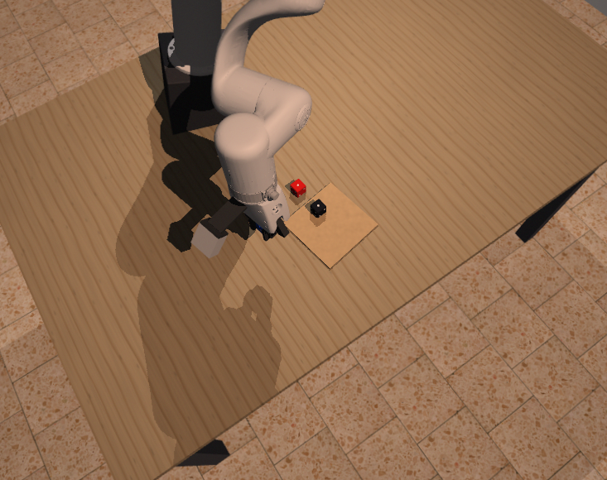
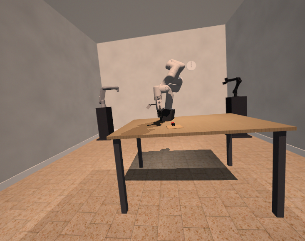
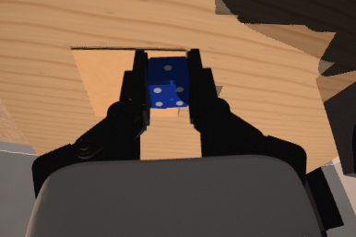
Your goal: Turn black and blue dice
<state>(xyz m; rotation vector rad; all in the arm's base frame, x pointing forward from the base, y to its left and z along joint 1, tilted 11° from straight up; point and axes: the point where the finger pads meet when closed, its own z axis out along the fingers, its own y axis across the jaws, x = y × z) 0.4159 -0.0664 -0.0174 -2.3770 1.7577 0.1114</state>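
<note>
Right now my hand is 2 cm past the black die, 13 cm to the right of it and 10 cm above it. The rest, counted from my hand: tan mat 1 cm ahead, 14 cm to the left, 12 cm below; red die 9 cm behind, 12 cm to the left, 11 cm below; blue die 1 cm below.
</note>
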